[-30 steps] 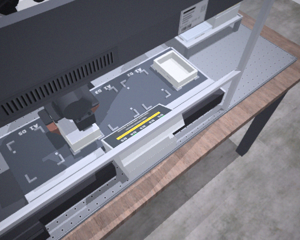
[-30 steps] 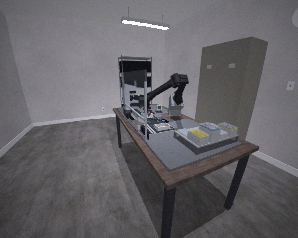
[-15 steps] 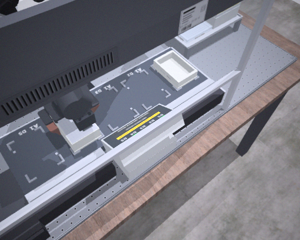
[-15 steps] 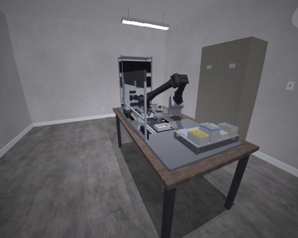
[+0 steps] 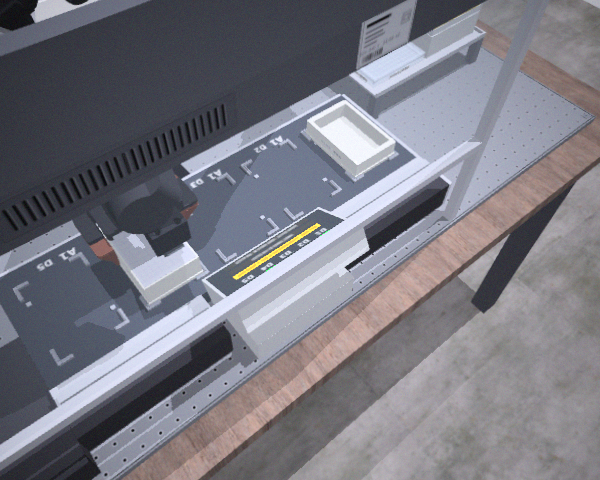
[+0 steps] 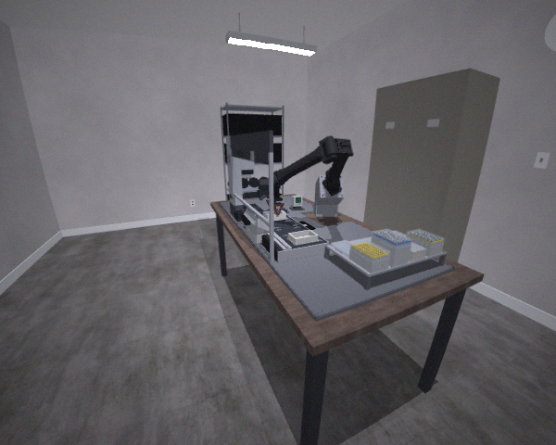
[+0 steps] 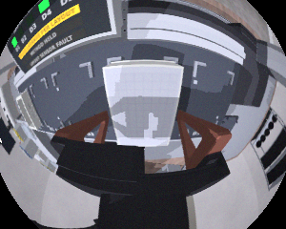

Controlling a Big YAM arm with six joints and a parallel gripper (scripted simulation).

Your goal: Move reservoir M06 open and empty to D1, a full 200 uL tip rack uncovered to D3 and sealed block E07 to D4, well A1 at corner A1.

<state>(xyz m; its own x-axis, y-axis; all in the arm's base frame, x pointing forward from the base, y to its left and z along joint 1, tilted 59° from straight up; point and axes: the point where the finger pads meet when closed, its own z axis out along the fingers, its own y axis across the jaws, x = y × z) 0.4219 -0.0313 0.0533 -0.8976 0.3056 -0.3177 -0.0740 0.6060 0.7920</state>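
My gripper is now 2 cm above the sealed deep-well block. From my hand the other things lie so: white one-well reservoir: 37 cm to the left, 3 cm below, 3 cm behind; then green ready key: 31 cm to the right, 29 cm behind, 2 cm below; then dark gantry: 42 cm above, 18 cm ahead, 10 cm to the left.
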